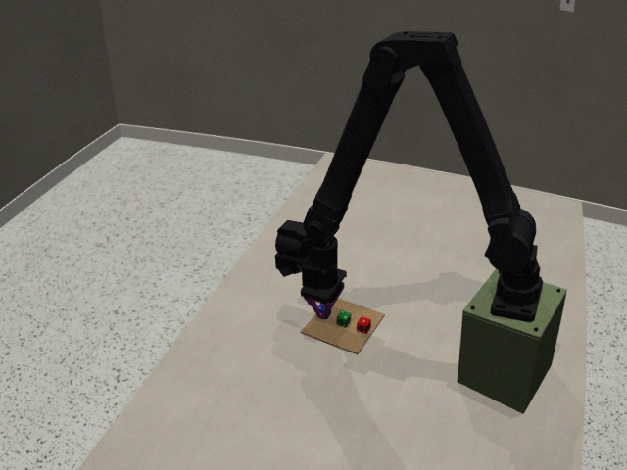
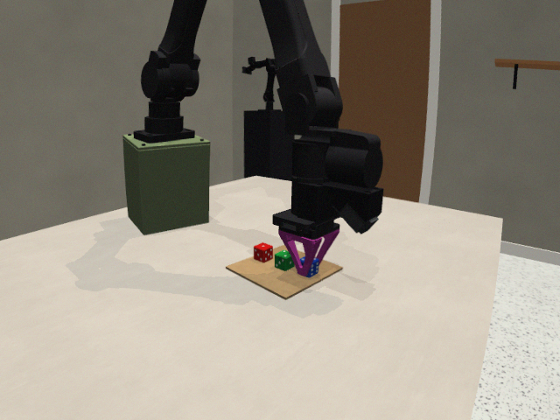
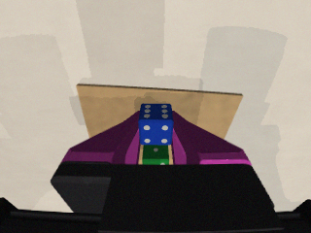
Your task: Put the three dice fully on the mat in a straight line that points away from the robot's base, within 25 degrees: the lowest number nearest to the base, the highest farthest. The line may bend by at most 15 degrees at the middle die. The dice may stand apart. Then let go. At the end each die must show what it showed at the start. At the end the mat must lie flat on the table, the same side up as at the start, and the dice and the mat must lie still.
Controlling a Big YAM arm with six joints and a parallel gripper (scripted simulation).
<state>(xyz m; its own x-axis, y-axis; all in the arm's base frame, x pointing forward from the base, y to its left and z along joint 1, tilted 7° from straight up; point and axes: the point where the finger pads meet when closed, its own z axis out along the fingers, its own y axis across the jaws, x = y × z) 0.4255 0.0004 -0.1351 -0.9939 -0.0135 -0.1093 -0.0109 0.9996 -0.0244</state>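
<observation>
The blue die is right at my hand. From my hand the other things lie so: tan mat: 5 cm behind, 2 cm below; red die: 10 cm behind; green die: 5 cm behind.
</observation>
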